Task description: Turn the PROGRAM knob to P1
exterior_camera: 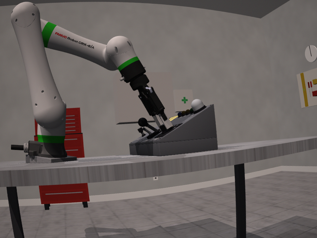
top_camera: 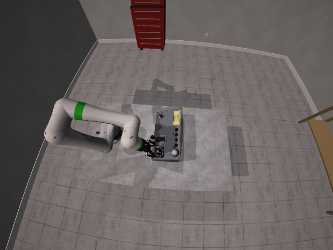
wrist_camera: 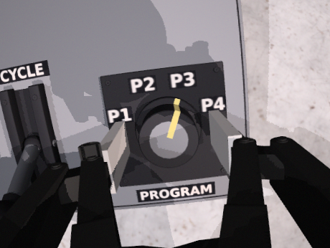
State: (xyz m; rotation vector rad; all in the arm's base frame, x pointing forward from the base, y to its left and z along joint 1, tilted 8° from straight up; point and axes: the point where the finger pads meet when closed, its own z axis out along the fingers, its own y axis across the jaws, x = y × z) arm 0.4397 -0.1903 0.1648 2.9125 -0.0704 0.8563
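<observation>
Right now my hand is 120 mm to the right of the cycle lever, 10 mm past it and 10 mm above it. Also, from my hand: grey sloped console: 170 mm to the left, 60 mm ahead, 40 mm below; check toggle: 240 mm to the left, 20 mm below, 20 mm ahead; mode knob: 360 mm to the left, 30 mm ahead, 10 mm below.
</observation>
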